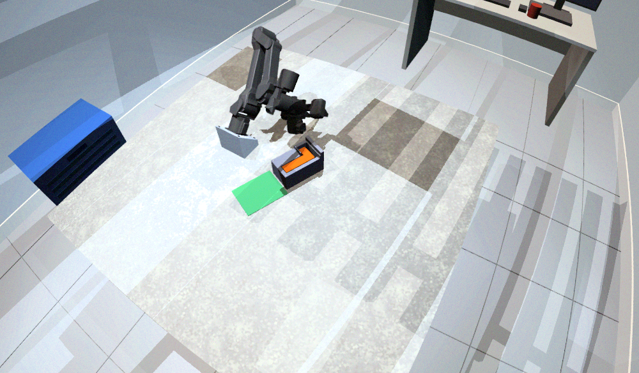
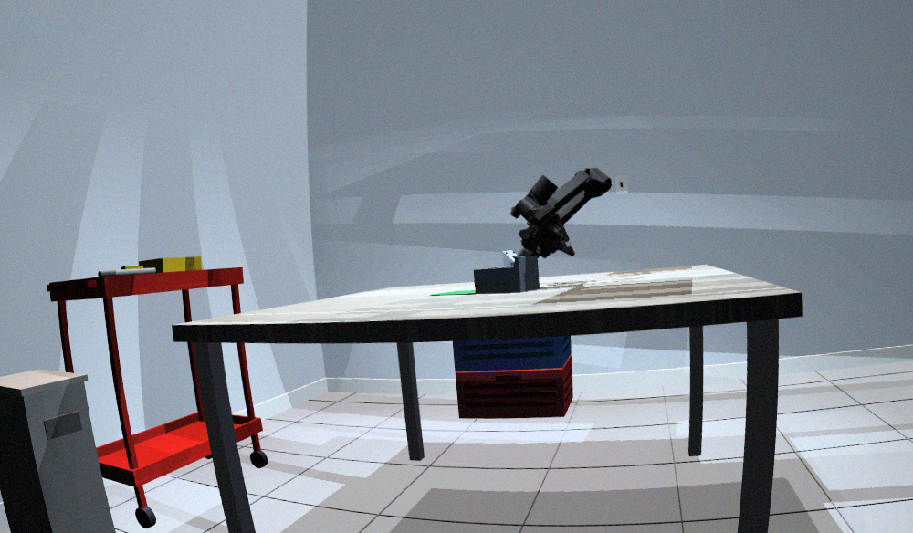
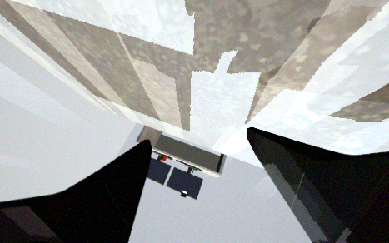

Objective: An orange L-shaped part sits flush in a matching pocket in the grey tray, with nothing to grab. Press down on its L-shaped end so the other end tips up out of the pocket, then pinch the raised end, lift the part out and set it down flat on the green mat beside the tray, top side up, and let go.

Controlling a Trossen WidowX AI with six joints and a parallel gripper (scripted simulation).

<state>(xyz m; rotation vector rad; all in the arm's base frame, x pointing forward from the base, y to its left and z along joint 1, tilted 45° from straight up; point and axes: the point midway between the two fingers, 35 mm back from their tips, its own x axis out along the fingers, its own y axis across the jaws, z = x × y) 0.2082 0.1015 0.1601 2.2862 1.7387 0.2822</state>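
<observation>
My gripper tip is 40 mm short of the orange L-shaped part, 170 mm to the left of it and 50 mm above it. Also, from my gripper tip: green mat: 10 mm behind, 320 mm to the right, 120 mm below.
</observation>
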